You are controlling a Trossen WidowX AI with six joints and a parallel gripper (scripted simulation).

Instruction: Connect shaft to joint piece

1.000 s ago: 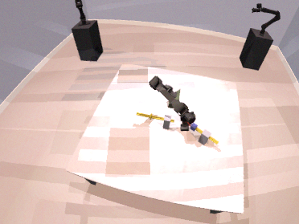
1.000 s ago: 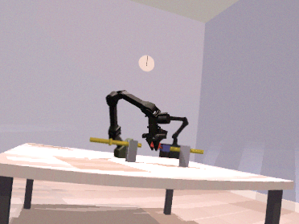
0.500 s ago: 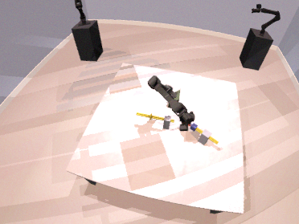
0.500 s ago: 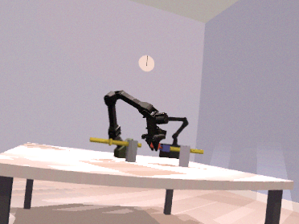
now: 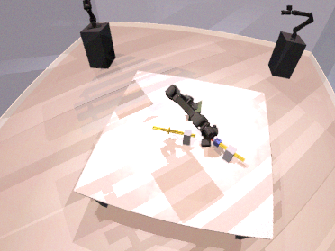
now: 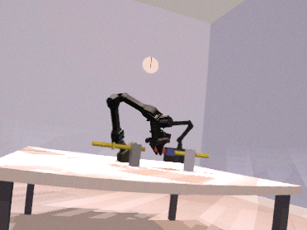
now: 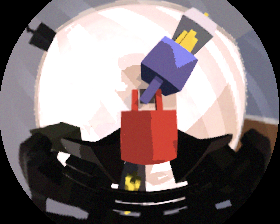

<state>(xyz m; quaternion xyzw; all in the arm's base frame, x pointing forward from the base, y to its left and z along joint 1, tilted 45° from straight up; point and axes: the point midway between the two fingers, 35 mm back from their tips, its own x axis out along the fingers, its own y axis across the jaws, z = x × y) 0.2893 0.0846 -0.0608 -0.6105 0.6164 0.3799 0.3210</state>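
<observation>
Now: gripper tip 3 cm below the red square joint piece and 1 cm to the right of it.
</observation>
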